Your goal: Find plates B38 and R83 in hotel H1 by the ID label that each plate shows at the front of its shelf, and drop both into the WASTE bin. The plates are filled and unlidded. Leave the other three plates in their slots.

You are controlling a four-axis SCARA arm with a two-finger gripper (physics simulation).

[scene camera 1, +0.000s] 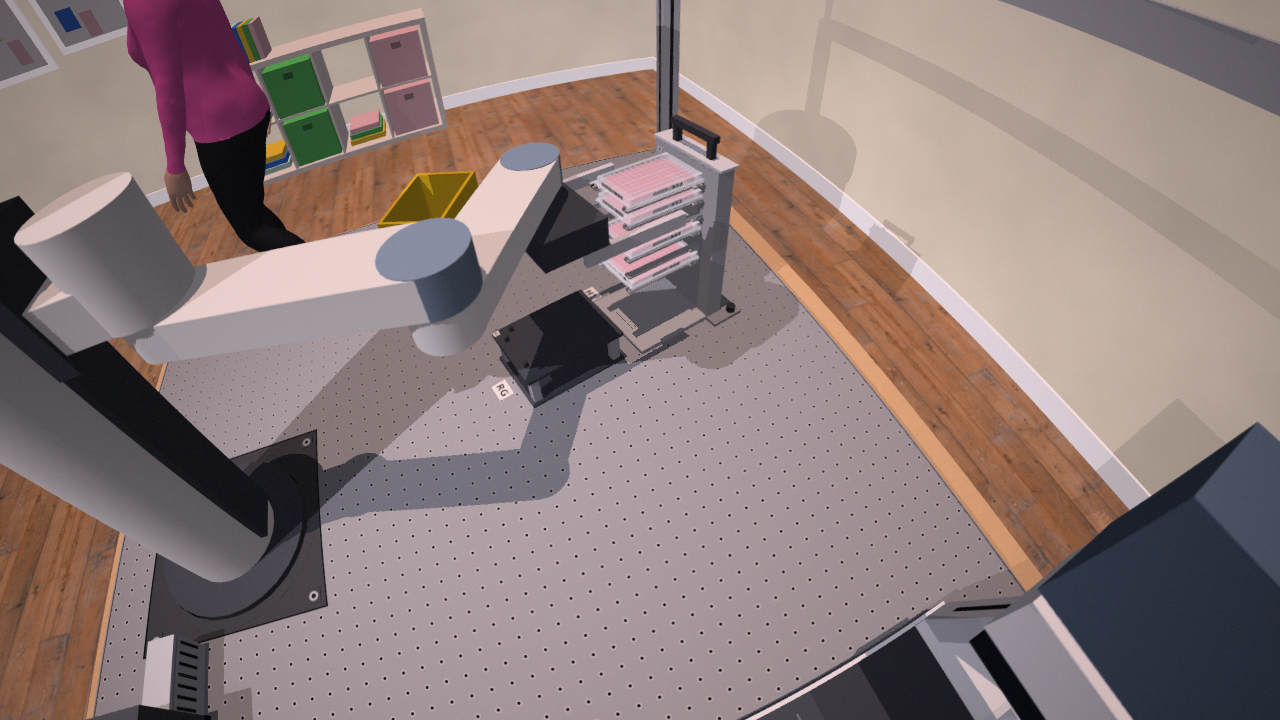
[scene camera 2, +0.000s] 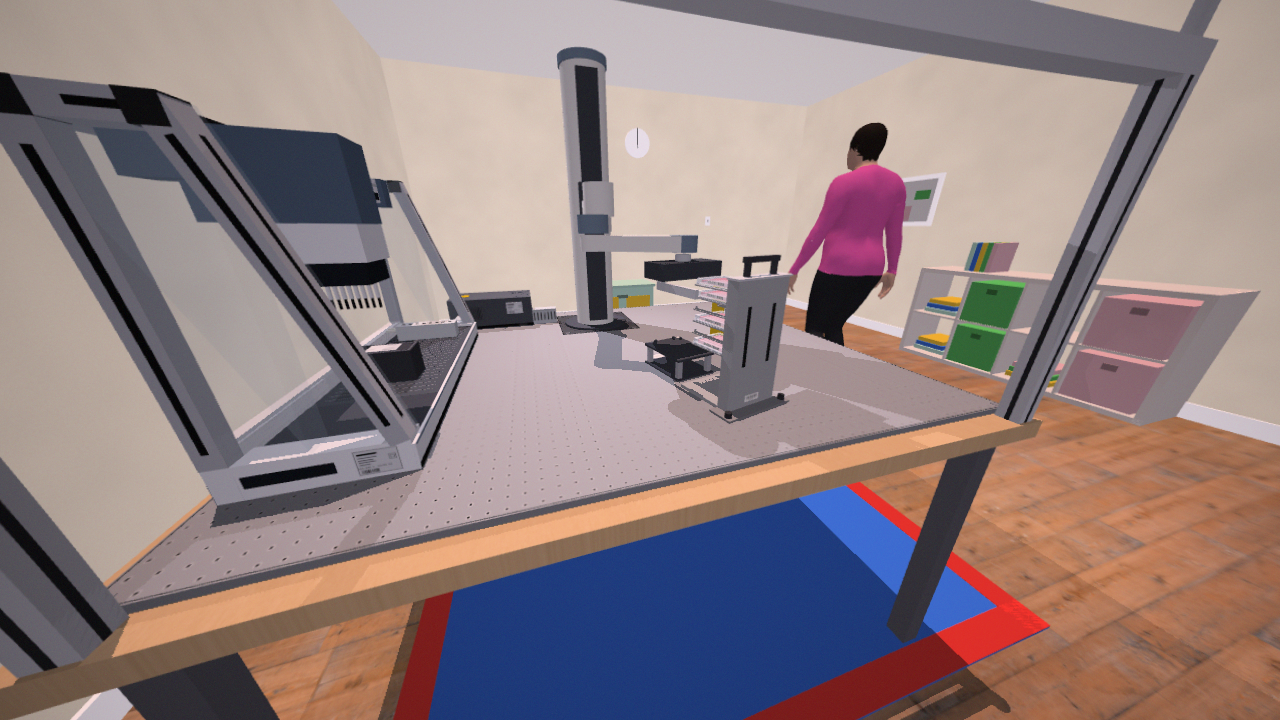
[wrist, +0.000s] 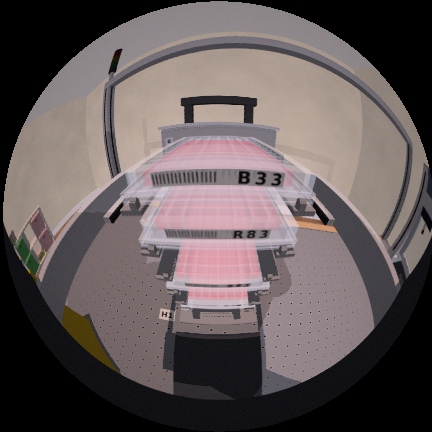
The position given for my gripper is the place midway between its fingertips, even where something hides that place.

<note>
In view: my gripper (scene camera 1: 645, 191), a plate R83 (scene camera 1: 633, 219), a plate B33 (scene camera 1: 643, 182) and a plate B83 (scene camera 1: 653, 245).
The plate R83 shows as well in the wrist view (wrist: 183, 226). The plate B33 shows as well in the wrist view (wrist: 213, 168). The plate B83 is seen too in the wrist view (wrist: 195, 270).
</note>
